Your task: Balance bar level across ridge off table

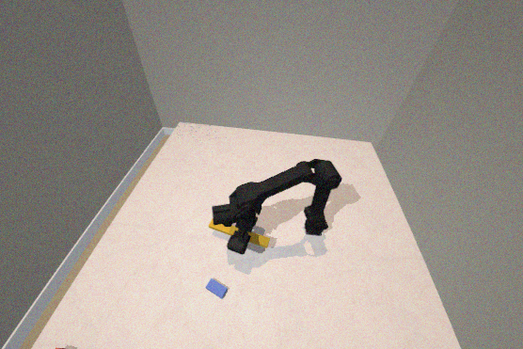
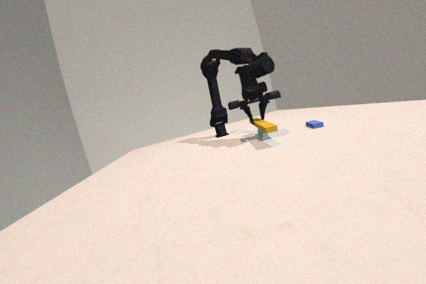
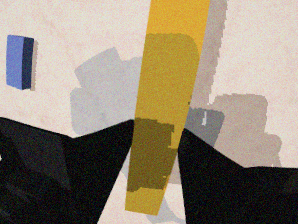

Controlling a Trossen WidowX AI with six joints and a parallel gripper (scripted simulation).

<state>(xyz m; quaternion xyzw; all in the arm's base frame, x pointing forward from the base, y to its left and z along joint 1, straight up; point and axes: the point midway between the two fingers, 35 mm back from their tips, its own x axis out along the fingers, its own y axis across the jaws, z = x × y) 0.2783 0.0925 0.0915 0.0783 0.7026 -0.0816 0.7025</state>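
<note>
My gripper tip is now 3 cm short of the yellow bar and 1 cm to the left of it. Also, from my gripper tip: blue block: 7 cm ahead, 18 cm to the left, 5 cm below.
</note>
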